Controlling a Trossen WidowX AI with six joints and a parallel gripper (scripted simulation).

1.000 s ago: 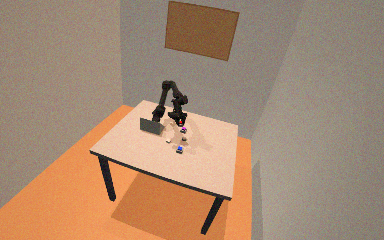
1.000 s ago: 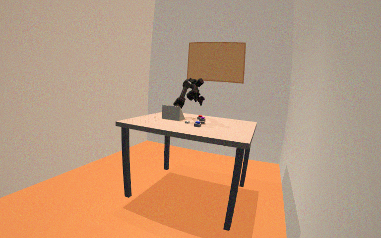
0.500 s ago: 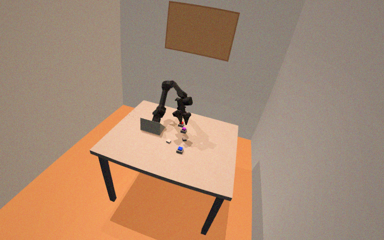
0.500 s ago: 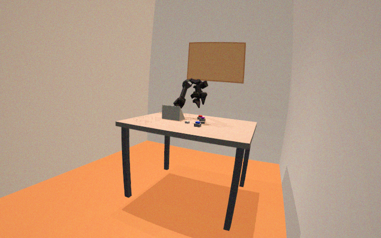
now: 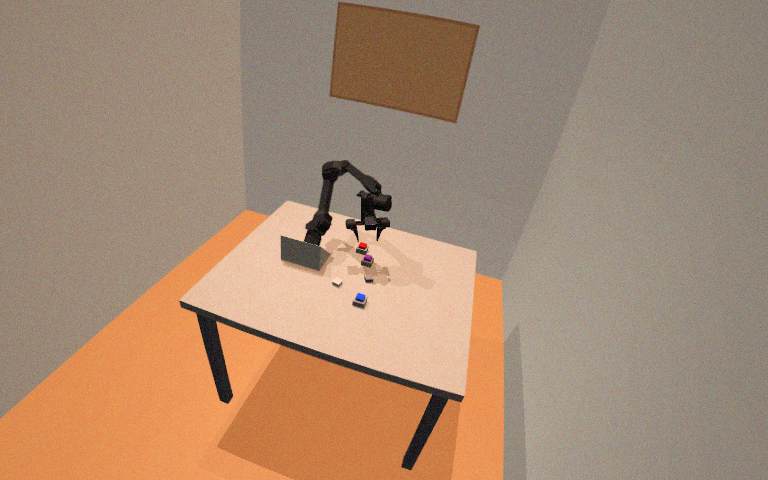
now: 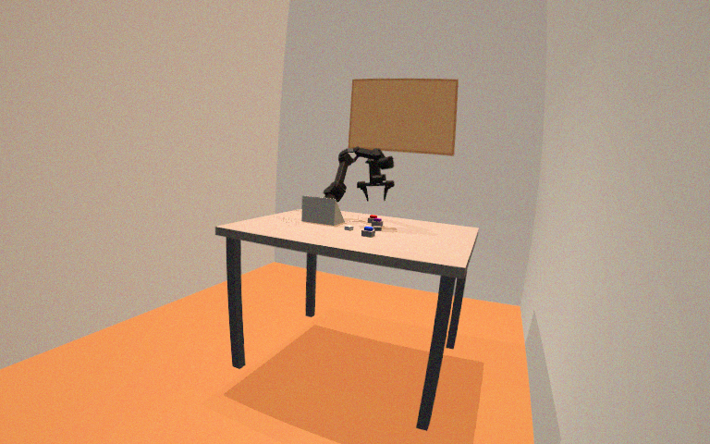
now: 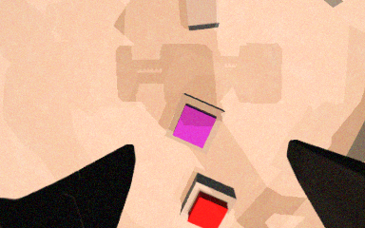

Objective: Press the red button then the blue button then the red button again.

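Right now the red button is 100 mm below my gripper tip, 90 mm to the left of it and 50 mm behind it. From my gripper tip the other things lie so: blue button 240 mm to the right, 100 mm below, 90 mm ahead; then purple button 100 mm below, 10 mm to the left, 10 mm ahead.
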